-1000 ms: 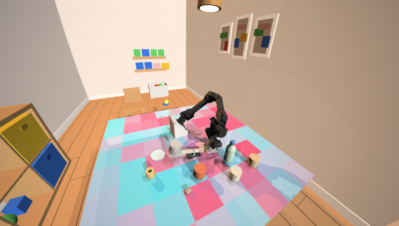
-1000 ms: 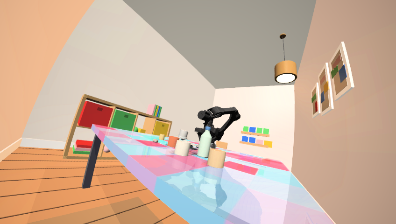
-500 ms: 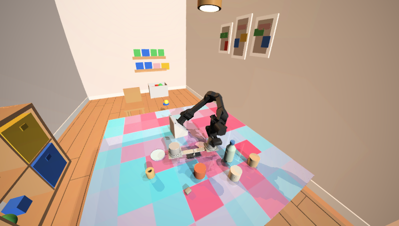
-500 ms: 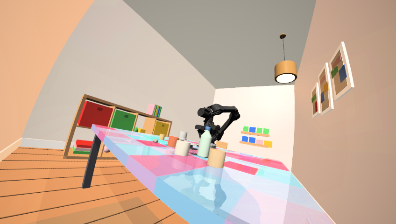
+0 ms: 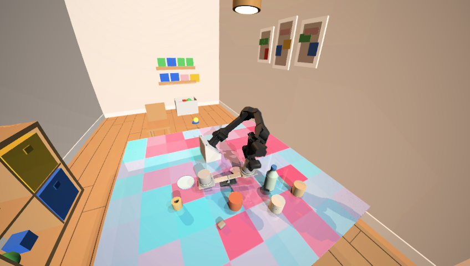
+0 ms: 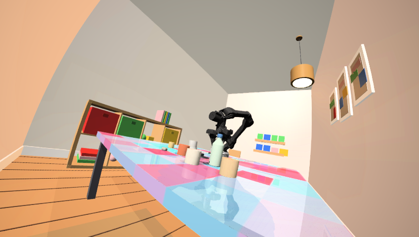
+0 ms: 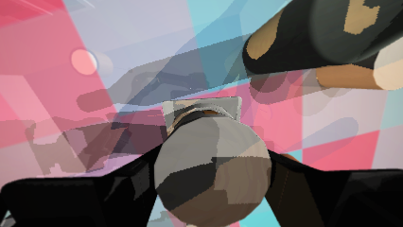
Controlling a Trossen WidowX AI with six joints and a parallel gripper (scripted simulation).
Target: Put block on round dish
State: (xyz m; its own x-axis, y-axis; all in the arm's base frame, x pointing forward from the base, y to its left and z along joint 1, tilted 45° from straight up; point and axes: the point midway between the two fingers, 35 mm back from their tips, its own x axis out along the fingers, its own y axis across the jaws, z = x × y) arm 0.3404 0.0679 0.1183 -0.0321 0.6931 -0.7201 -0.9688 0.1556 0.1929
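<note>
Right now the block is 2 cm below my gripper tip. Round my gripper tip: bottle 12 cm ahead, 8 cm to the left, 2 cm above; pebble 26 cm to the right, 21 cm ahead, 8 cm below; orange cylinder 14 cm to the right, 14 cm ahead, 6 cm below.
</note>
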